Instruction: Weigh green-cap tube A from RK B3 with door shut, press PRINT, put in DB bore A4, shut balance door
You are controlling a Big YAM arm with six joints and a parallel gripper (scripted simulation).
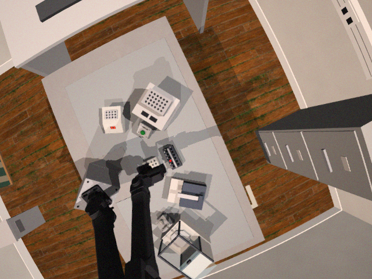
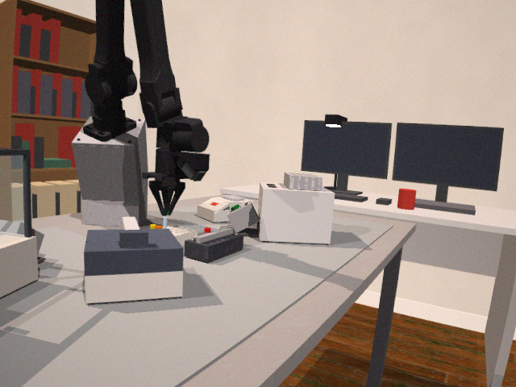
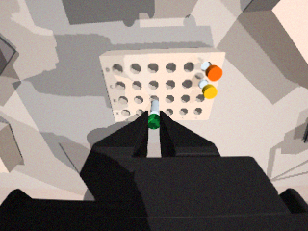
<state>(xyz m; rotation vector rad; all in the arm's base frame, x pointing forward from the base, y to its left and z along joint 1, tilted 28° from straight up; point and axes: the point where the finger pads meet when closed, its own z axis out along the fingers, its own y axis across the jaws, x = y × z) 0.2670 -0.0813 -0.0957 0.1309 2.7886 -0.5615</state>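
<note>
The tube rack is 60 mm below my hand, 10 mm to the right of it and 10 mm ahead of it. The rest, counted from my hand: spectrophotometer 230 mm to the right, 100 mm ahead; then black magnet block 140 mm ahead, 50 mm below, 10 mm to the right; then white print key 290 mm to the right, 120 mm behind.
</note>
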